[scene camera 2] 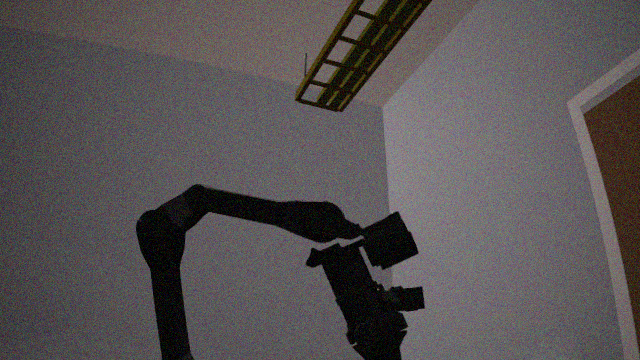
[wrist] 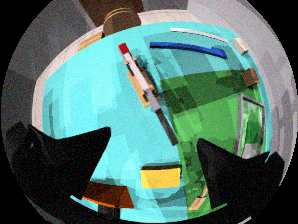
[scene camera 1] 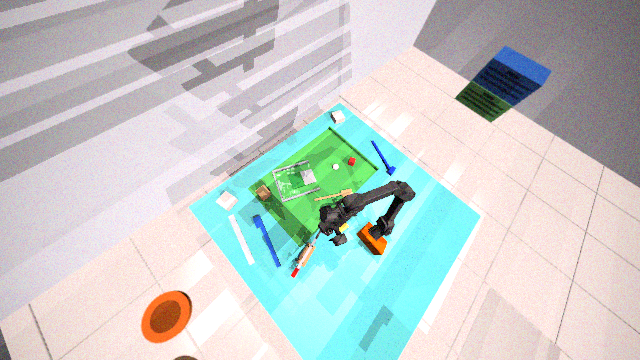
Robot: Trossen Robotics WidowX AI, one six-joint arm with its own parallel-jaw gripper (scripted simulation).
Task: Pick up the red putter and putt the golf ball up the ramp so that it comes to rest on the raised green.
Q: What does the gripper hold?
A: Nothing.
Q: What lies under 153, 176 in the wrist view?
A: A yellow block.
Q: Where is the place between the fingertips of the gripper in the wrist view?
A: At 155, 138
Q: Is the gripper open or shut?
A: Open.
